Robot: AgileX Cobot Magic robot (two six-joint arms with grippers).
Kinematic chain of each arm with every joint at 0, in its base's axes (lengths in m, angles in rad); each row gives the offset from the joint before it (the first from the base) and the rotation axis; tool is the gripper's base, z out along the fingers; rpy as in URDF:
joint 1: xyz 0 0 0.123 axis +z
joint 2: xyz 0 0 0 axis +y
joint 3: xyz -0.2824 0 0.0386 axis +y
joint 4: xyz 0.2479 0 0.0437 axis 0.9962 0 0.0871
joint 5: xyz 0 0 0 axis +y
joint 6: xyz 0.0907 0 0.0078 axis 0.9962 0 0.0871
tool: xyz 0 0 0 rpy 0 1.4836 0
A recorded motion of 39 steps. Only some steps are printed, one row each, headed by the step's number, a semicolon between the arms.
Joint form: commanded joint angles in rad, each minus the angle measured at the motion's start. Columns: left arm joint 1, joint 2, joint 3, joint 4, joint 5, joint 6; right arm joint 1, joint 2, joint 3, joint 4, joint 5, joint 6.
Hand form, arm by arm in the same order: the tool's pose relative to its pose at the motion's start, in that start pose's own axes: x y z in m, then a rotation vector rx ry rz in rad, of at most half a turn. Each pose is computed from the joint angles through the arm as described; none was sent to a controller.
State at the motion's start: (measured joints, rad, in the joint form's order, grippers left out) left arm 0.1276 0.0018 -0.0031 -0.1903 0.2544 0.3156; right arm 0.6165 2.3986 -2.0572 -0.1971 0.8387 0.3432
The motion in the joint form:
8: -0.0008 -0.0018 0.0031 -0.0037 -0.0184 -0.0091; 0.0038 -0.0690 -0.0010 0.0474 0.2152 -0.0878
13: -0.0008 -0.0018 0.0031 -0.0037 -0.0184 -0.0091; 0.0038 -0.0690 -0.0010 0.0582 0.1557 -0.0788
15: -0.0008 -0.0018 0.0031 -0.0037 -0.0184 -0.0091; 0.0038 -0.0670 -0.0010 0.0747 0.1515 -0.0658
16: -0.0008 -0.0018 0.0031 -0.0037 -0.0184 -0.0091; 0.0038 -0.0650 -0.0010 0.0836 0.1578 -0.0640
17: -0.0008 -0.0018 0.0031 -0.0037 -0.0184 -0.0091; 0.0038 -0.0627 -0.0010 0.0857 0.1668 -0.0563
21: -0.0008 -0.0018 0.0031 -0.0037 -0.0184 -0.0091; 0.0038 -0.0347 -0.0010 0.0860 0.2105 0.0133
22: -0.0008 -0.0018 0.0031 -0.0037 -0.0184 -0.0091; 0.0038 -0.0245 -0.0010 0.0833 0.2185 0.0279
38: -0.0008 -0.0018 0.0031 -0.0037 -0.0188 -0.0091; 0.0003 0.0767 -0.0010 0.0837 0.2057 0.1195
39: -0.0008 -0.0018 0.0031 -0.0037 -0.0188 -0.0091; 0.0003 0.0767 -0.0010 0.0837 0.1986 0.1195
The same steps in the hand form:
8: -0.0007 0.0003 0.0001 -0.0038 -0.0166 -0.0126; 0.0058 -0.0030 -0.0347 0.0115 0.1488 -0.0536
13: -0.0007 0.0003 0.0001 -0.0038 -0.0166 -0.0126; 0.0009 -0.0005 -0.0341 -0.0130 0.0942 -0.0374
15: -0.0007 0.0003 0.0001 -0.0038 -0.0166 -0.0126; 0.0013 0.0008 -0.0332 -0.0260 0.0962 -0.0150
16: -0.0007 0.0003 0.0001 -0.0038 -0.0166 -0.0126; 0.0024 0.0014 -0.0323 -0.0306 0.1064 -0.0084
17: -0.0007 0.0003 0.0001 -0.0038 -0.0166 -0.0126; 0.0036 0.0014 -0.0313 -0.0288 0.1179 -0.0001
21: -0.0007 0.0003 0.0001 -0.0038 -0.0166 -0.0126; 0.0129 0.0011 -0.0187 -0.0040 0.1872 0.0647
22: -0.0007 0.0003 0.0001 -0.0038 -0.0166 -0.0126; 0.0156 0.0009 -0.0141 0.0047 0.2038 0.0762
38: -0.0007 0.0003 0.0001 -0.0040 -0.0170 -0.0126; 0.0373 0.0015 0.0322 0.0411 0.2875 0.1583
39: -0.0007 0.0003 0.0001 -0.0040 -0.0170 -0.0126; 0.0367 0.0017 0.0324 0.0385 0.2809 0.1586

